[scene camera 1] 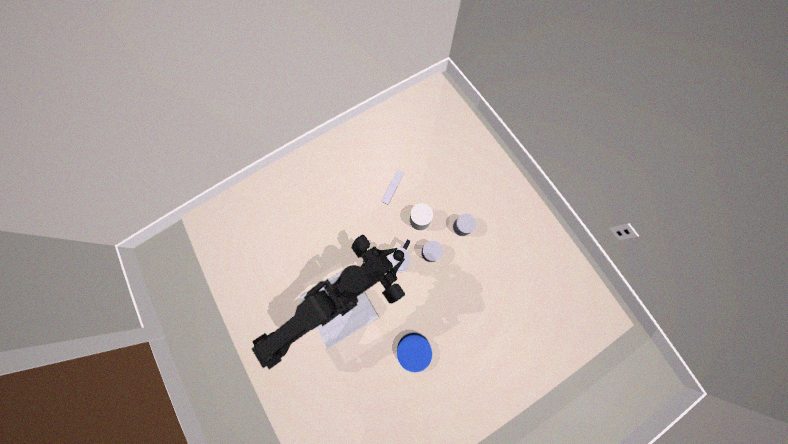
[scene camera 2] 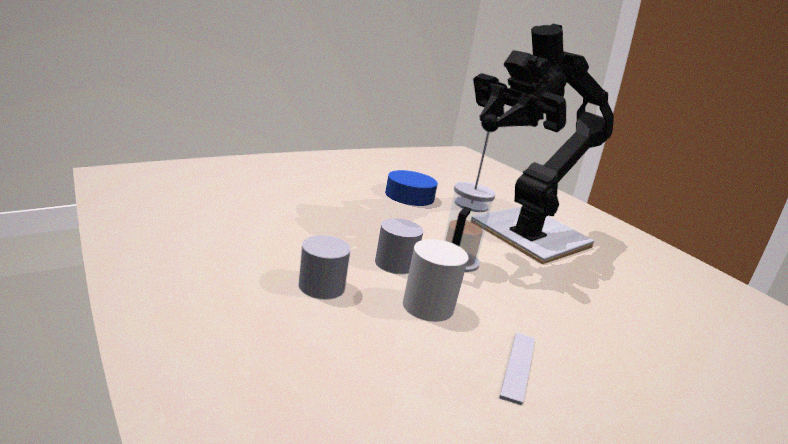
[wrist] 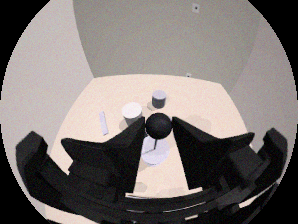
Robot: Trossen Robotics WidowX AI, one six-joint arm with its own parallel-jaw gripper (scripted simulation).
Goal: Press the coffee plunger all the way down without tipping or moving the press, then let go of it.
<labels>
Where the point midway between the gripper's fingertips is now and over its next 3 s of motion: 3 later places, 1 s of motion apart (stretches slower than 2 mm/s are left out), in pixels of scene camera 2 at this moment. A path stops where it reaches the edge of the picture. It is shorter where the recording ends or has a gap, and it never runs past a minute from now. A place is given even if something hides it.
My gripper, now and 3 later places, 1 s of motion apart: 488,121; 483,141; 474,165; 472,169
</labels>
